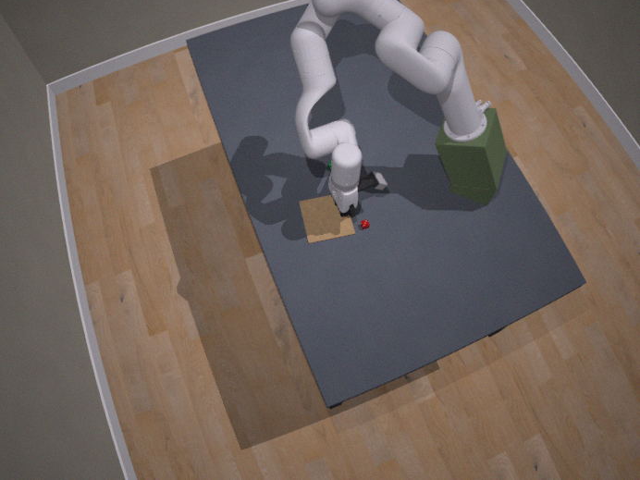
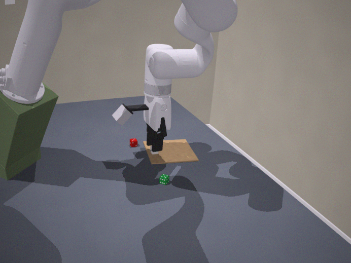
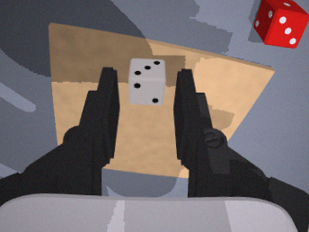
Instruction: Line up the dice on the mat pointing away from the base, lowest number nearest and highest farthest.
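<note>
My hand is 30 mm above the white die. From my hand the other things lie so: mat: 50 mm ahead, 40 mm below, 10 mm to the right; red die: 80 mm to the left, 30 mm below, 30 mm behind; green die: 140 mm to the right, 70 mm behind, 30 mm below.
</note>
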